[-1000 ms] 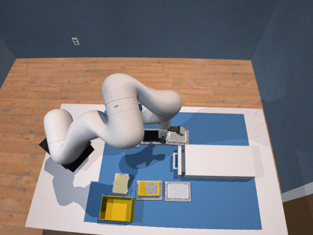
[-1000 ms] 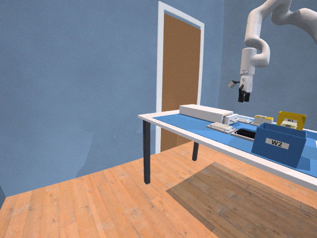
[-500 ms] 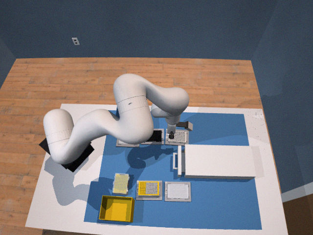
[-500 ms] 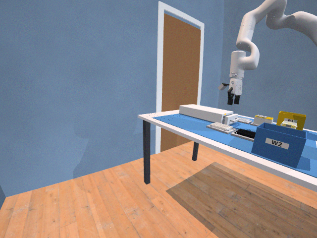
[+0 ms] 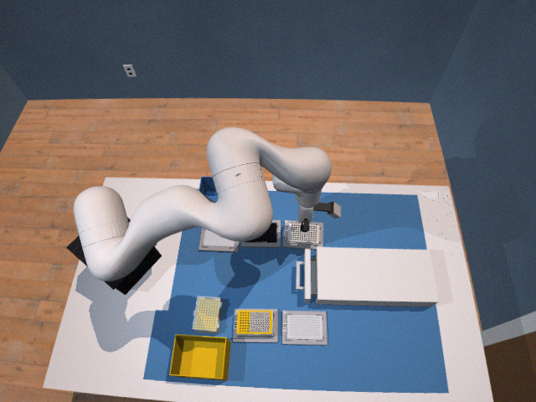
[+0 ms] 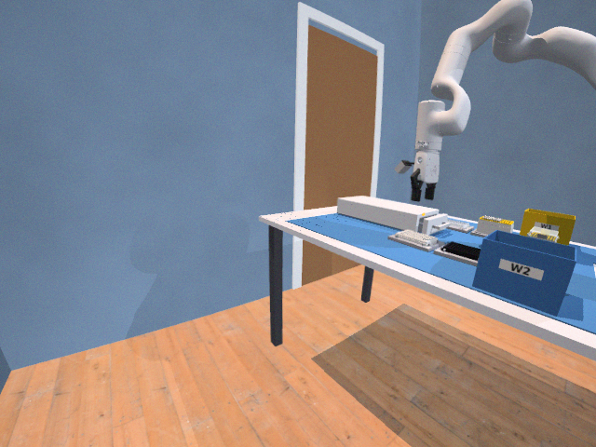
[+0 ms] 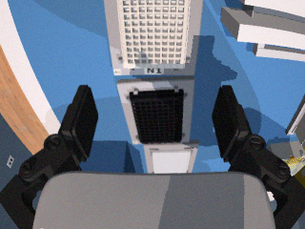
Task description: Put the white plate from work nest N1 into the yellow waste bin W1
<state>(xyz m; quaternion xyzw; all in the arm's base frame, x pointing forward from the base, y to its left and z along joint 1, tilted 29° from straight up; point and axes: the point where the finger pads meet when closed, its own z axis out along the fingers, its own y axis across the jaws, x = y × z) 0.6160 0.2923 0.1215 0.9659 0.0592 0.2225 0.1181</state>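
Now: hand 14 cm above the white plate. From my hand the other things lie so: black plate (17 cm behind, 14 cm below, 2 cm to the right); cooler drawer (17 cm to the right, 15 cm ahead, 14 cm below); grey nest (16 cm below).
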